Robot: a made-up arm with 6 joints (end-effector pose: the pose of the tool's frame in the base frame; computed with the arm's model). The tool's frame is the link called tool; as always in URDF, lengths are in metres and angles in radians.
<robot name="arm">
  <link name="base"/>
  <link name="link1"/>
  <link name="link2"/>
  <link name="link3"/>
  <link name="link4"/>
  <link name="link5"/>
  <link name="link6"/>
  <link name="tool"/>
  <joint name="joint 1" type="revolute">
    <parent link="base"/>
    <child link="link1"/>
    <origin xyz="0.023 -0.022 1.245"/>
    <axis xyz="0 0 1"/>
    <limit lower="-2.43" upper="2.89"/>
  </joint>
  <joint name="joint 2" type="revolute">
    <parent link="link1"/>
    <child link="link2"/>
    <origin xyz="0.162 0.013 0.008" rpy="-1.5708 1.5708 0"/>
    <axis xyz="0 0 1"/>
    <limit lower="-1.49" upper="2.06"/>
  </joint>
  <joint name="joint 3" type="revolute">
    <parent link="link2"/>
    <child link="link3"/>
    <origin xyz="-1.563 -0.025 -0.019" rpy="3.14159 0 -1.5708"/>
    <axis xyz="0 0 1"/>
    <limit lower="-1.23" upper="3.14"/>
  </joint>
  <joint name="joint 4" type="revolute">
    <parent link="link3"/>
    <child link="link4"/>
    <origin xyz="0.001 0.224 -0.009" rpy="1.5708 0 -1.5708"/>
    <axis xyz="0 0 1"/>
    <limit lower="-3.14" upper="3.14"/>
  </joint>
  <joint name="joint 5" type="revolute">
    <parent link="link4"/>
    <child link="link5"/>
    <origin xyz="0.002 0.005 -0.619" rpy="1.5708 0 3.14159"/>
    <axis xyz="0 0 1"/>
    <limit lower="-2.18" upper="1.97"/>
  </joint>
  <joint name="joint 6" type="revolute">
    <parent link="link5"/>
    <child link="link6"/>
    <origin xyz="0.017 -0.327 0.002" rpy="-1.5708 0 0"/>
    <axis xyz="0 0 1"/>
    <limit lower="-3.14" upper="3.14"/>
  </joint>
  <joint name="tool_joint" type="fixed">
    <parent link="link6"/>
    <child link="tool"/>
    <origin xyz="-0.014 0.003 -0.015" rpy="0 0 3.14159"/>
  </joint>
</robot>
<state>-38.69 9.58 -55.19 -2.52 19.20 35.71</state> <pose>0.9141 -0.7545 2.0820 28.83 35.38 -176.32</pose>
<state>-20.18 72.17 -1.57 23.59 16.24 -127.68</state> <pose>2.1449 -0.7451 0.8982 -29.25 -13.06 60.10</pose>
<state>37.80 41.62 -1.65 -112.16 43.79 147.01</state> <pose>1.6733 0.9721 1.9052 46.27 7.79 -121.18</pose>
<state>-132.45 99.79 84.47 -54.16 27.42 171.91</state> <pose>-1.8845 -1.8822 1.0320 91.70 -30.45 114.76</pose>
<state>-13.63 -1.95 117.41 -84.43 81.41 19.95</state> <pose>-0.4537 -0.2489 3.2769 117.13 -79.50 130.57</pose>
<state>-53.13 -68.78 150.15 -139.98 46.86 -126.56</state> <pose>-1.2658 1.4126 1.3015 -90.29 -6.54 -115.11</pose>
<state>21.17 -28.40 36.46 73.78 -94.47 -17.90</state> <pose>-0.2518 -0.4787 3.2354 31.03 77.27 155.72</pose>
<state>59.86 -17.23 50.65 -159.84 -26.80 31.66</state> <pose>-0.1678 -0.2176 3.7488 -176.70 8.92 -169.94</pose>
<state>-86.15 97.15 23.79 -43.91 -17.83 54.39</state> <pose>0.2257 -2.1283 0.1659 -11.28 6.03 105.53</pose>
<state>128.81 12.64 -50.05 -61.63 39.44 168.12</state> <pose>-0.5726 1.0582 2.1536 44.91 -39.35 29.35</pose>
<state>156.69 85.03 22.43 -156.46 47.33 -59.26</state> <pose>-1.8640 0.9065 0.6109 -24.17 1.69 116.16</pose>
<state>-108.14 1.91 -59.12 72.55 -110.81 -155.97</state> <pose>-0.4658 -0.5002 2.4149 -158.78 79.18 158.35</pose>
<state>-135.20 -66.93 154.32 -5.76 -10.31 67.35</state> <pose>1.3468 1.3070 1.1306 -55.85 -23.48 118.48</pose>
